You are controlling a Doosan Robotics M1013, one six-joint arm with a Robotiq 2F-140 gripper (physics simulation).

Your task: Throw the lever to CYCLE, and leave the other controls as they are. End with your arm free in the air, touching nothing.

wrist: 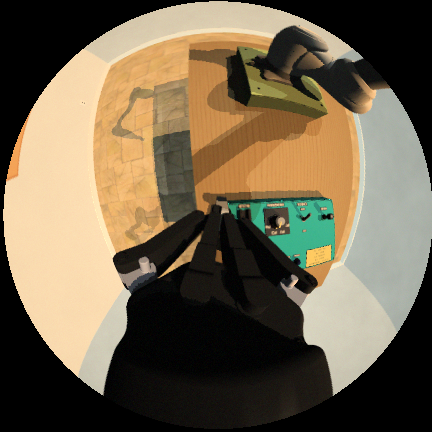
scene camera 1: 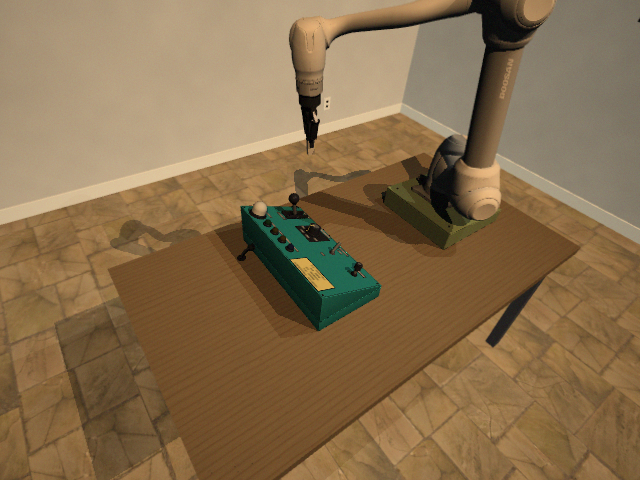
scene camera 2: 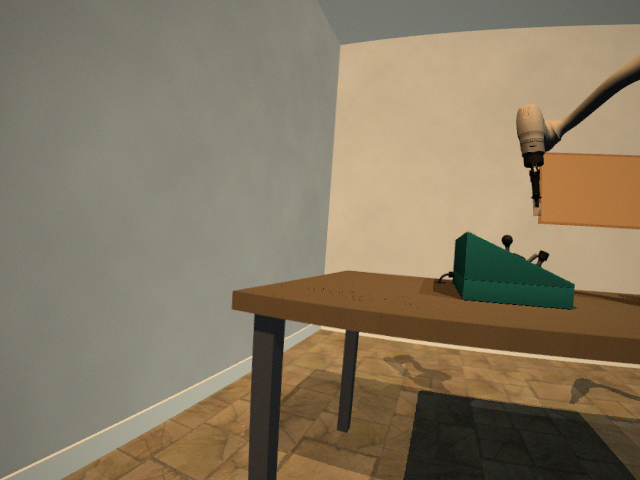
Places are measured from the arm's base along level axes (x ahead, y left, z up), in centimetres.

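Where they show: gripper, between the fingertips: [wrist: 219, 203] [scene camera 1: 310, 153] [scene camera 2: 537, 215]; arm's base, origin of its link: [wrist: 280, 71] [scene camera 1: 439, 195].
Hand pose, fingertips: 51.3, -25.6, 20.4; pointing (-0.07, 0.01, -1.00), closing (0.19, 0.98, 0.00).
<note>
Things, the pixels of their top centre, and the offset from my fingertips, as dx, dy, dz. "spot": a spot on its surface instead.
- lever with a black ball, centre of its top: [scene camera 1: 294, 194] [scene camera 2: 507, 234] +12.3, +9.0, -8.8
- slot, a spot on its surface: [wrist: 244, 214] spot: +8.8, +8.8, -20.5
- white dome, a spot on its surface: [scene camera 1: 259, 209] spot: +27.2, +10.6, -9.3
- rotary knob, centre of its top: [wrist: 281, 223] [scene camera 1: 314, 224] +10.6, +20.9, -15.4
- toggle, centre of its top: [scene camera 1: 336, 243] [wrist: 309, 218] +9.0, +32.9, -15.4
- small black-knobbed lever, centre of its top: [scene camera 2: 540, 250] [scene camera 1: 357, 264] [wrist: 331, 218] +9.5, +44.9, -14.7
- yellow label, a spot on its surface: [scene camera 1: 312, 274] [wrist: 320, 255] spot: +25.4, +42.7, -12.9
The green control box [scene camera 1: 341, 279] [scene camera 2: 509, 276] [wrist: 295, 242] stands on the table. A lever with a black ball [scene camera 1: 294, 198] [scene camera 2: 507, 240] rises from a dark slot at the box's far end, near the white dome. In the wrist view the slot [wrist: 244, 214] shows partly beside the fingers, and the lever's ball is hidden. The labels by the slot are too small to read, so I cannot tell the CYCLE end. My gripper [scene camera 1: 310, 150] [scene camera 2: 537, 210] [wrist: 219, 203] is shut and empty, in the air well above the box, touching nothing.
The box also bears a white dome [scene camera 1: 259, 209], a rotary knob [scene camera 1: 312, 230] [wrist: 280, 221], a toggle [scene camera 1: 336, 248] [wrist: 305, 217], a small black-knobbed lever [scene camera 1: 357, 267] [wrist: 327, 216], several round knobs and a yellow label [scene camera 1: 312, 274] [wrist: 318, 255]. My arm's olive base [scene camera 1: 447, 235] [wrist: 280, 102] stands behind.
</note>
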